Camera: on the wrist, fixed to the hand. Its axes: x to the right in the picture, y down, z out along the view.
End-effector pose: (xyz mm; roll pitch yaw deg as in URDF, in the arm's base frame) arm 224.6 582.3 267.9 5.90 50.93 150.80
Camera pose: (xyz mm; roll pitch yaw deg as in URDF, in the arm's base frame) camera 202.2 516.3 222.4 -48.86 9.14 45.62
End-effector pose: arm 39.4 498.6 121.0 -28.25 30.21 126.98
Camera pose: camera 18.4 468.1 46.5 -27.13 -15.49 43.51
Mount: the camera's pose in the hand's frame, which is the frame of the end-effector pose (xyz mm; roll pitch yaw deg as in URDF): 27.4 64.2 -45.3 3.17 11.61 -92.32
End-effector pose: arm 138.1 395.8 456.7 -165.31 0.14 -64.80
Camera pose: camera 83.2 339.6 484.2 -177.33 -26.29 27.67
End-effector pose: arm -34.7 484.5 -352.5 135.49 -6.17 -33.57
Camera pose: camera -26.7 462.3 -272.7 177.76 32.94 55.14
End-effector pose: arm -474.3 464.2 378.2 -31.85 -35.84 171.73
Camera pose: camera -542.6 443.2 335.6 41.73 -14.89 67.69
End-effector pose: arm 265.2 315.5 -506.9 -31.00 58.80 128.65
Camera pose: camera 270.0 258.8 -567.6 -56.41 -11.87 54.24
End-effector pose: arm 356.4 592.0 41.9 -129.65 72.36 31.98
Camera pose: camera 387.0 521.7 9.6 -94.96 -17.76 61.52
